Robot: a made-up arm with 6 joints. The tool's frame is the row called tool. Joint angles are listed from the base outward.
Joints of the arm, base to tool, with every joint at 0 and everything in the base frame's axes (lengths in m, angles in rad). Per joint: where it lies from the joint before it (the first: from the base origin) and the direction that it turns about. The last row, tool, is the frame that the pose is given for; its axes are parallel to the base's.
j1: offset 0 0 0.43 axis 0 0 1
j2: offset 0.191 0 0 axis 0 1 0
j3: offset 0 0 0.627 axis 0 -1 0
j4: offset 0 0 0.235 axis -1 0 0
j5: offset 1.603 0 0 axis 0 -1 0
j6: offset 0.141 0 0 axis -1 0 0
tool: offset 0 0 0
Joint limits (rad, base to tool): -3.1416..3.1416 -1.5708..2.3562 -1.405..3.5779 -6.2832..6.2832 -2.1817..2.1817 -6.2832..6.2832
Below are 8 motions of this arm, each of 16 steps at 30 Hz.
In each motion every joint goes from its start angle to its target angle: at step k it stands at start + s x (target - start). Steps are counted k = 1, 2, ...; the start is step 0. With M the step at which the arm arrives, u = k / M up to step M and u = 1 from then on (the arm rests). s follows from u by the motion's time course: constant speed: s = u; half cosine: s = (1 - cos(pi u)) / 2; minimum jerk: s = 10 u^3 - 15 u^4 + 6 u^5.
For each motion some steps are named. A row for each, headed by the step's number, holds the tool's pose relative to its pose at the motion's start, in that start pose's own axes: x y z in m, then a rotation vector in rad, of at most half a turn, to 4 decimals.
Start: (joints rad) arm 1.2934 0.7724 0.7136 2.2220 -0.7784 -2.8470
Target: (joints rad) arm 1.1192 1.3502 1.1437 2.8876 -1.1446 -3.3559
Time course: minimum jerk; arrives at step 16
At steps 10, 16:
10: 0.1063 -0.4019 -0.2012 -0.0542 -0.2813 0.2365
16: 0.1092 -0.5692 -0.2677 -0.0588 -0.3356 0.3767

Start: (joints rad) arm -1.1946 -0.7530 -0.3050 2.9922 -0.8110 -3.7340
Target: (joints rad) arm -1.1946 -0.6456 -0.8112 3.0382 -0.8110 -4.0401
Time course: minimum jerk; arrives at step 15
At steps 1, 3, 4, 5, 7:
1: -0.0015 -0.0017 -0.0018 0.0006 0.0013 -0.0010
3: -0.0326 -0.0356 -0.0376 0.0121 0.0280 -0.0213
4: -0.0706 -0.0742 -0.0778 0.0255 0.0586 -0.0453
5: -0.1262 -0.1258 -0.1308 0.0441 0.1000 -0.0792
7: -0.2872 -0.2504 -0.2545 0.0924 0.2034 -0.1718

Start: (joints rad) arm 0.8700 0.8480 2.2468 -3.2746 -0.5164 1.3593
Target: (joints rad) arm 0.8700 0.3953 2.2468 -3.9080 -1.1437 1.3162
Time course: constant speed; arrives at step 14
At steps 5, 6, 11, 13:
5: 0.1534 0.3304 -0.0972 0.2220 -0.0162 0.3932
6: 0.1758 0.3982 -0.1156 0.2665 -0.0212 0.4710
11: 0.2478 0.7382 -0.2031 0.4911 -0.0583 0.8518
13: 0.2588 0.8722 -0.2361 0.5824 -0.0801 0.9989

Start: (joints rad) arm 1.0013 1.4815 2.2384 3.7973 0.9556 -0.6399
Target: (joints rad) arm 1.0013 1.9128 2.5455 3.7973 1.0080 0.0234
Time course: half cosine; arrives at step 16
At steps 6, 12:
6: 0.0521 -0.0008 0.1281 -0.2239 -0.0469 0.0124
12: 0.1168 0.0141 0.3556 -0.6189 -0.1354 0.0113

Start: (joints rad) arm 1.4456 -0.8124 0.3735 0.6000 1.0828 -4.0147
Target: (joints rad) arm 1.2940 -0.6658 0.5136 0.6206 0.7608 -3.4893
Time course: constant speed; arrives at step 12
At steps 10, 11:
10: -0.0144 0.0878 0.0907 -0.5421 -0.2950 0.1136
11: -0.0173 0.0973 0.0989 -0.5969 -0.3270 0.1194

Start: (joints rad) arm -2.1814 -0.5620 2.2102 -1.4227 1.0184 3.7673
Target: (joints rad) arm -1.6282 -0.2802 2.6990 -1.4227 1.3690 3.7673
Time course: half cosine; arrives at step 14
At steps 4, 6, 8, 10, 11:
4: 0.1308 0.0864 -0.1249 0.0386 0.1254 0.1141
6: 0.2474 0.1920 -0.2663 0.0762 0.2605 0.2360
8: 0.3474 0.3217 -0.4304 0.1137 0.4122 0.3714
10: 0.4095 0.4462 -0.5823 0.1439 0.5504 0.4932
11: 0.4265 0.4966 -0.6428 0.1550 0.6054 0.5412

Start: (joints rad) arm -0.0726 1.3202 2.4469 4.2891 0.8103 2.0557
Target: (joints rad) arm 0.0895 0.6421 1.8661 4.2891 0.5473 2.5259
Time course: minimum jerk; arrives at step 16
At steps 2, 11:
2: -0.0009 0.0052 0.0081 -0.0052 -0.0018 0.0057
11: -0.1019 0.1681 0.4572 -0.2559 -0.1545 0.2560

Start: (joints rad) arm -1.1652 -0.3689 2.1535 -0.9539 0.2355 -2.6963
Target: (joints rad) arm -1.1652 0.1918 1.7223 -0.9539 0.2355 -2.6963
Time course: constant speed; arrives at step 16
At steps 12, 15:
12: -0.6540 0.7534 1.1278 -0.1416 -0.6425 0.3471
15: -0.9507 0.9203 1.3158 -0.1770 -0.8032 0.4339

